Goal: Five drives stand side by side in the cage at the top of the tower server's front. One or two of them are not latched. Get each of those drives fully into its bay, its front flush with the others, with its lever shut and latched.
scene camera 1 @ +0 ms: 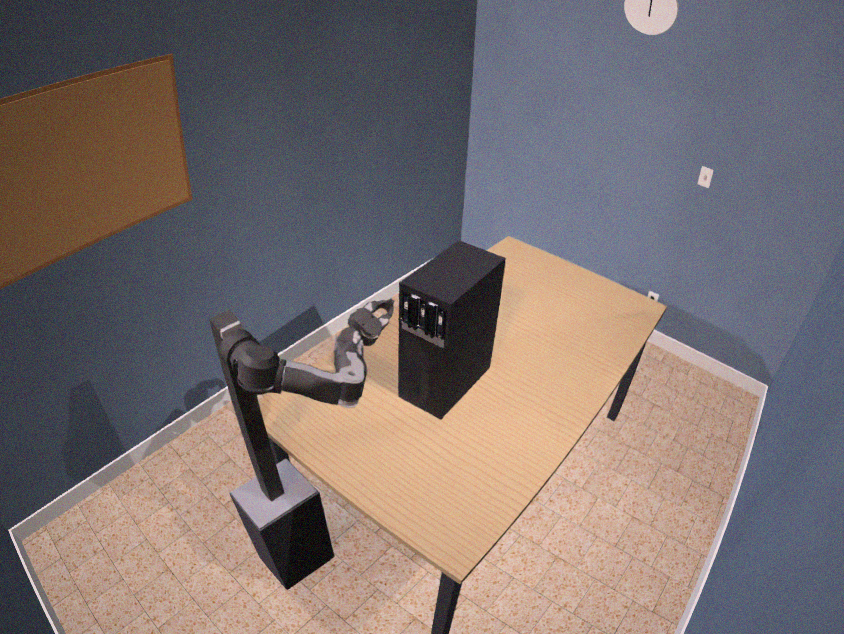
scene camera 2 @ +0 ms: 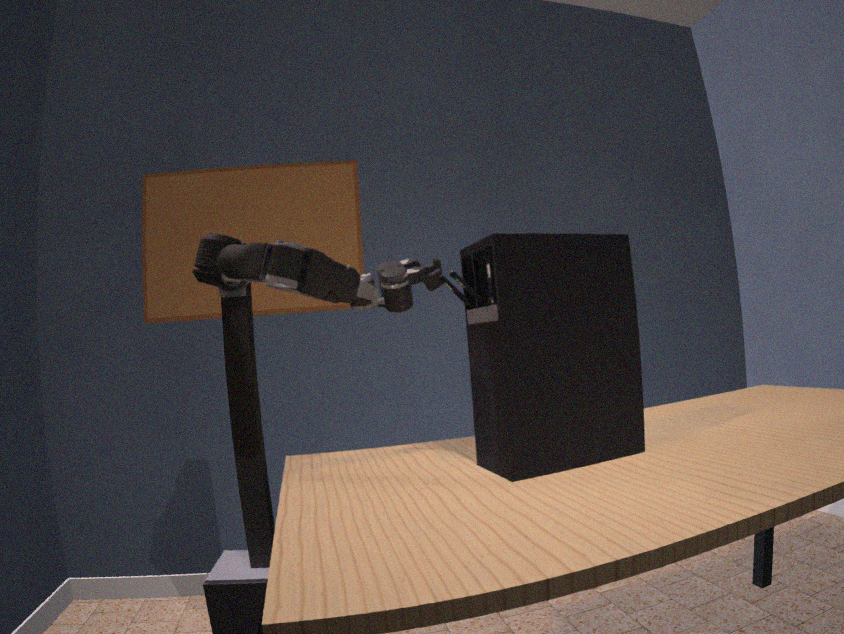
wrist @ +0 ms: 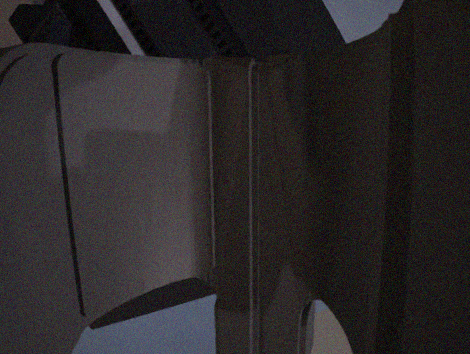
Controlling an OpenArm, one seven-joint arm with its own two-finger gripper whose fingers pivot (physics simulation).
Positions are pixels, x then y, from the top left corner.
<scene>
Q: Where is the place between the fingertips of my gripper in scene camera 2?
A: At 440, 269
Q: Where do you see a pedestal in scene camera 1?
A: At 293, 546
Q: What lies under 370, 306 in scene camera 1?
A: My gripper.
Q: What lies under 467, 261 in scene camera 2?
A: A drive.
</scene>
